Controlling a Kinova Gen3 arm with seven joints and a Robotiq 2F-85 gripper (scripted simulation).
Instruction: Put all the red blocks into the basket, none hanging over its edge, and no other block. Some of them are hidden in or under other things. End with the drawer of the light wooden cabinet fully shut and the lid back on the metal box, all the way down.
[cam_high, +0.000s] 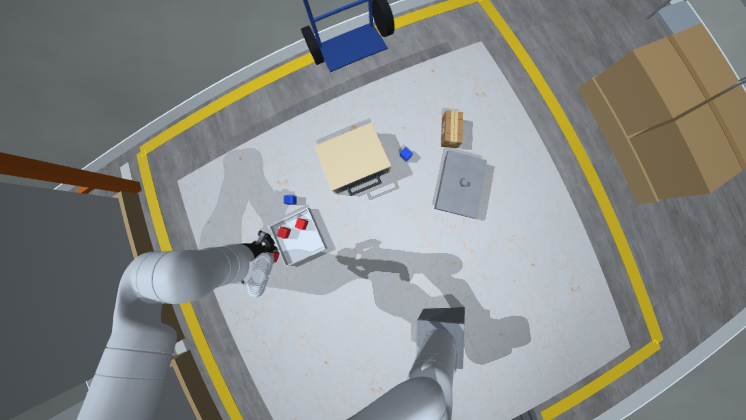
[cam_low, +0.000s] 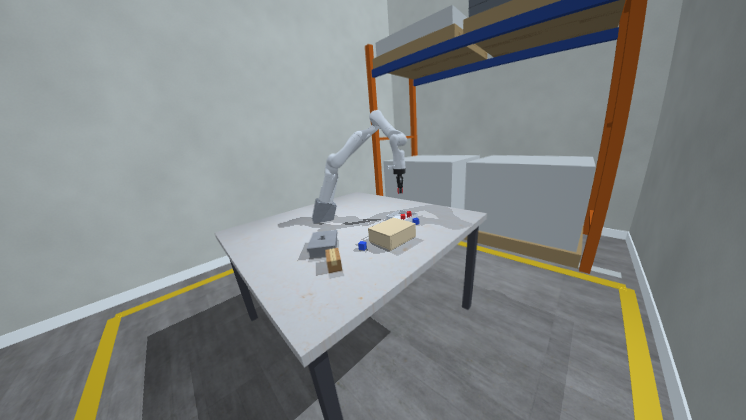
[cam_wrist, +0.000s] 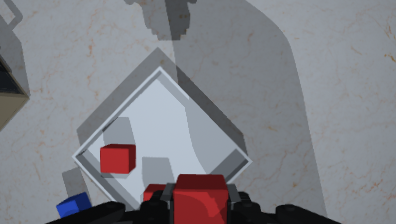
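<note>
The basket lies 30 mm ahead of my hand, 40 mm to the right of it and 170 mm below it. Also, from my hand: light wooden cabinet (140 mm ahead, 320 mm to the right, 140 mm below); lid (100 mm behind, 570 mm to the right, 130 mm below); drawer (120 mm ahead, 320 mm to the right, 140 mm below).
</note>
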